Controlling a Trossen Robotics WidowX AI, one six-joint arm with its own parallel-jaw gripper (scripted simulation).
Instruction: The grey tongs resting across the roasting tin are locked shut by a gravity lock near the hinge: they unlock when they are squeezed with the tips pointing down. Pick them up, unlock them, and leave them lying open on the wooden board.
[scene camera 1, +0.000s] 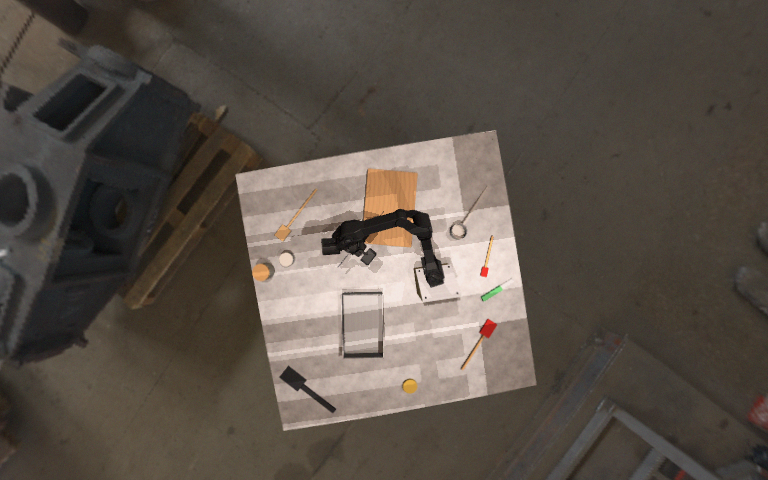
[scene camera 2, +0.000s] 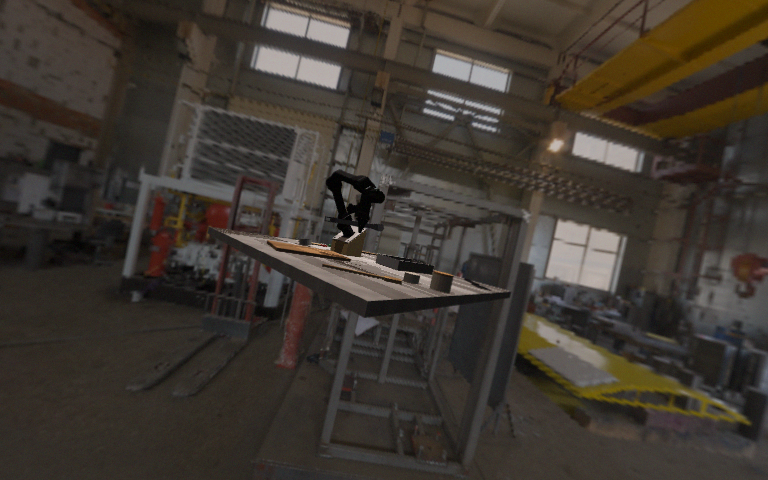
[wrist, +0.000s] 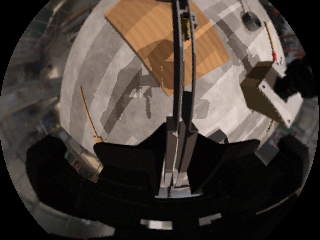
The pictures show: my gripper, a wooden board and a roasting tin.
